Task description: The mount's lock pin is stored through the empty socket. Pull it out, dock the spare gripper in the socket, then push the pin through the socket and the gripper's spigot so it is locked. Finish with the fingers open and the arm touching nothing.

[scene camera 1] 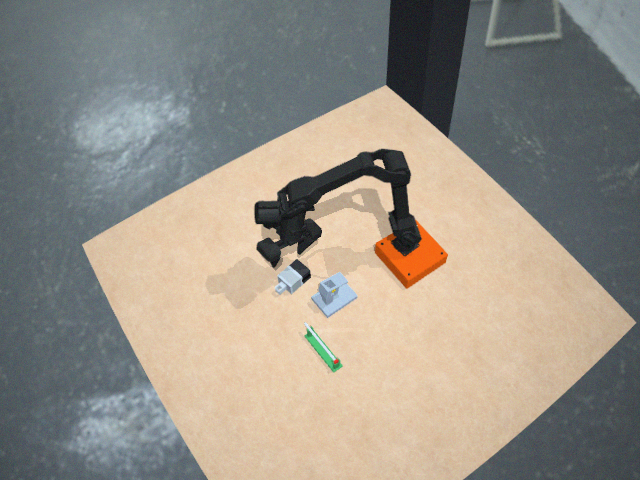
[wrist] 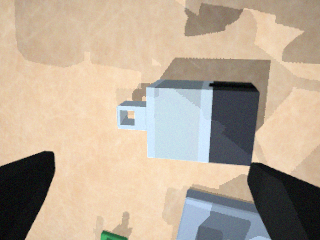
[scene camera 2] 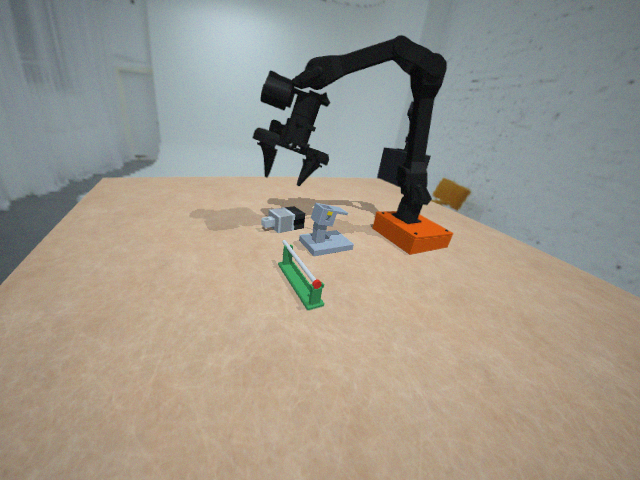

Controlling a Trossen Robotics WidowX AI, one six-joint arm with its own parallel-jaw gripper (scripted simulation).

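Observation:
My gripper, which I see in scene camera 2 (scene camera 2: 282, 181), in scene camera 1 (scene camera 1: 286, 260) and in the wrist view (wrist: 154, 167), is open and holds nothing. There is a spare gripper too, showing in scene camera 2 (scene camera 2: 285, 219), in scene camera 1 (scene camera 1: 296, 274) and in the wrist view (wrist: 214, 122). A grey mount appears in scene camera 2 (scene camera 2: 320, 242) and in scene camera 1 (scene camera 1: 334, 293). And I see a green cradle (scene camera 2: 310, 297).

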